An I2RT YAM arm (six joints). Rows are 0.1 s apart.
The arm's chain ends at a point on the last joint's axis. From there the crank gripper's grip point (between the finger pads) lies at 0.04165 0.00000 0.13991 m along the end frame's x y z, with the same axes.
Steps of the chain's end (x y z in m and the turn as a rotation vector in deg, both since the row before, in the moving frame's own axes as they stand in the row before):
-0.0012, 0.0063, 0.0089, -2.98, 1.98, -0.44
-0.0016, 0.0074, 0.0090, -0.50, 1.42, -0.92
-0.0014, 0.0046, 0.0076, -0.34, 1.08, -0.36
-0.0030, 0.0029, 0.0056, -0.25, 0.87, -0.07
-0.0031, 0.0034, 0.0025, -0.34, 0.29, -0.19
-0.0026, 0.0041, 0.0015, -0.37, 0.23, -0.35
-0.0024, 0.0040, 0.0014, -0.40, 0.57, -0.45
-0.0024, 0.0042, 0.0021, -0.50, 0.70, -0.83
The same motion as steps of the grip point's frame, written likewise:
0.0036, 0.0132, 0.0072, -2.98, 1.98, -0.44
0.0019, 0.0079, 0.0079, -0.50, 1.42, -0.92
0.0012, 0.0052, 0.0068, -0.34, 1.08, -0.36
-0.0009, 0.0035, 0.0050, -0.25, 0.87, -0.07
-0.0024, 0.0041, 0.0023, -0.34, 0.29, -0.19
-0.0020, 0.0047, 0.0013, -0.37, 0.23, -0.35
-0.0010, 0.0046, 0.0010, -0.40, 0.57, -0.45
-0.0007, 0.0048, 0.0016, -0.50, 0.70, -0.83

